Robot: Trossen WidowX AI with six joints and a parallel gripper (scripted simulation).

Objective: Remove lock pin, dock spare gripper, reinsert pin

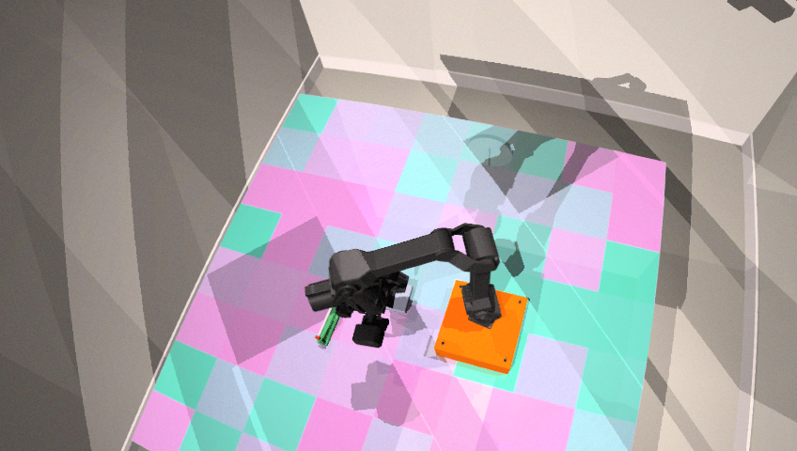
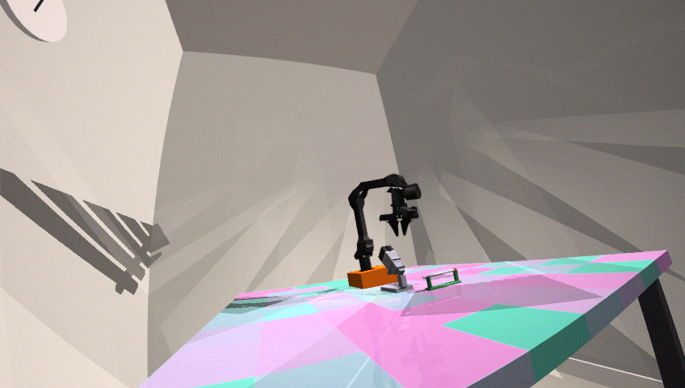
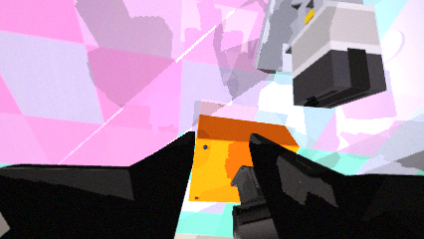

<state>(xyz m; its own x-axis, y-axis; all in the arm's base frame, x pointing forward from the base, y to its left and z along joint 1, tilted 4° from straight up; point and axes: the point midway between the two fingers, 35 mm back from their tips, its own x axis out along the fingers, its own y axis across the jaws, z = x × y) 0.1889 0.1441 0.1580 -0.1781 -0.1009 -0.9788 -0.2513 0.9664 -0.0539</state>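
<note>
My gripper tip is 190 mm short of the green rack, 180 mm above it and 40 mm to the right of it. From my gripper tip the other things lie so: grey mount (150 mm below, 100 mm ahead, 90 mm to the right); then spare gripper (100 mm to the right, 90 mm below, 70 mm ahead).
</note>
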